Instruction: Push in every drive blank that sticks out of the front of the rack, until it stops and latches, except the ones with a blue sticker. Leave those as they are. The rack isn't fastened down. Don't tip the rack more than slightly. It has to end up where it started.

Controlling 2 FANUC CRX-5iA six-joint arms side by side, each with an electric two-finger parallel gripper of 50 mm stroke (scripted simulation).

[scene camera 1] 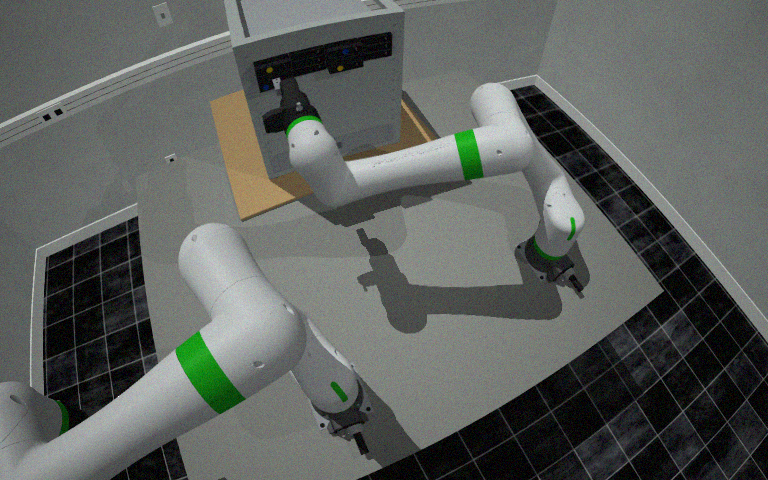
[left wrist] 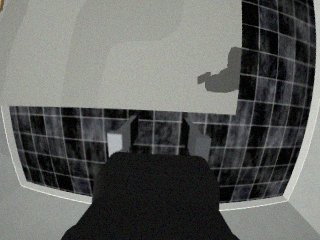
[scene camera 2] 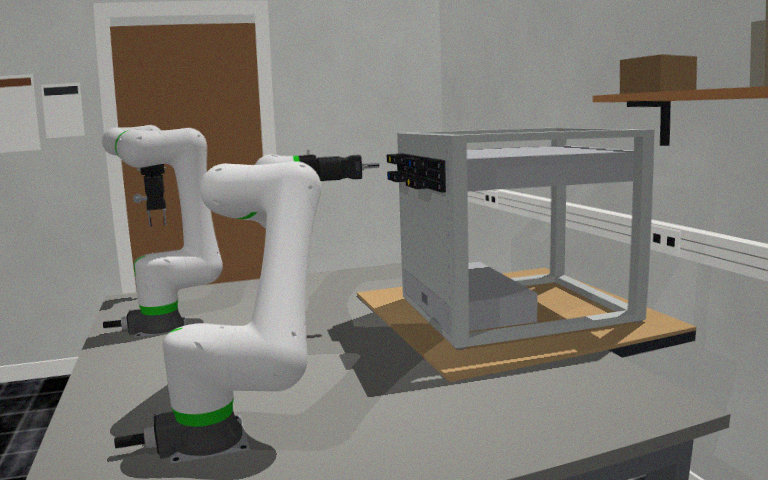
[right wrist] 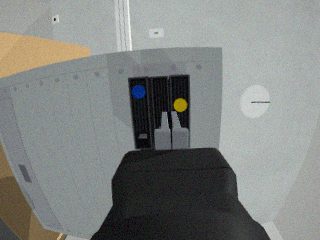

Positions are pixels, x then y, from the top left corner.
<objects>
A grey rack shows in scene camera 1, in scene camera 2 and in the right wrist view [73,126]; in the left wrist view it is out of frame. The same spot on the grey rack: [scene camera 2: 434,226] is [scene camera 1: 360,86].
</objects>
